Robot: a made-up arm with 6 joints.
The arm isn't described. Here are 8 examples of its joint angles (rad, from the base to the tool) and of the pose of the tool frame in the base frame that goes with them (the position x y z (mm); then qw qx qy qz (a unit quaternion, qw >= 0)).
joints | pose
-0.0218 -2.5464 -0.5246 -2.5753 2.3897 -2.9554 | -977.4 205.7 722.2 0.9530 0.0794 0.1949 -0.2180
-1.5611 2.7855 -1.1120 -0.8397 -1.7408 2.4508 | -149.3 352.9 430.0 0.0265 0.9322 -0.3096 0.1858
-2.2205 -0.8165 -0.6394 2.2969 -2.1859 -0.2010 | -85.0 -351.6 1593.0 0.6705 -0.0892 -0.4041 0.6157
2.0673 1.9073 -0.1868 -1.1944 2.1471 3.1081 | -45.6 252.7 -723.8 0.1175 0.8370 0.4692 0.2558
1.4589 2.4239 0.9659 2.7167 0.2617 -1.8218 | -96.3 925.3 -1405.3 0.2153 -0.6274 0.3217 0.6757
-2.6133 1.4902 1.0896 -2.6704 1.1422 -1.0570 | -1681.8 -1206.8 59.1 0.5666 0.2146 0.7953 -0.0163
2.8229 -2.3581 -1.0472 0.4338 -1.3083 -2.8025 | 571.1 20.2 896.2 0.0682 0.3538 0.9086 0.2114
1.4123 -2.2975 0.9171 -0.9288 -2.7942 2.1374 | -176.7 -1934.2 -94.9 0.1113 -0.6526 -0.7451 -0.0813
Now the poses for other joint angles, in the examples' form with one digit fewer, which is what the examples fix.
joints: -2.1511 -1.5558 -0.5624 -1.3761 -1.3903 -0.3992
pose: 100 229 1368 0.813 0.415 -0.208 -0.352
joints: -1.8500 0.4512 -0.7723 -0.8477 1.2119 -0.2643
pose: -330 -626 326 0.226 0.121 -0.236 -0.937
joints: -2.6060 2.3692 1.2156 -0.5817 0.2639 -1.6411
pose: -1027 -398 -1334 0.300 -0.346 0.715 0.528
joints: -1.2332 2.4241 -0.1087 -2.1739 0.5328 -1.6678
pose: 1 372 -786 0.394 0.056 0.441 0.805
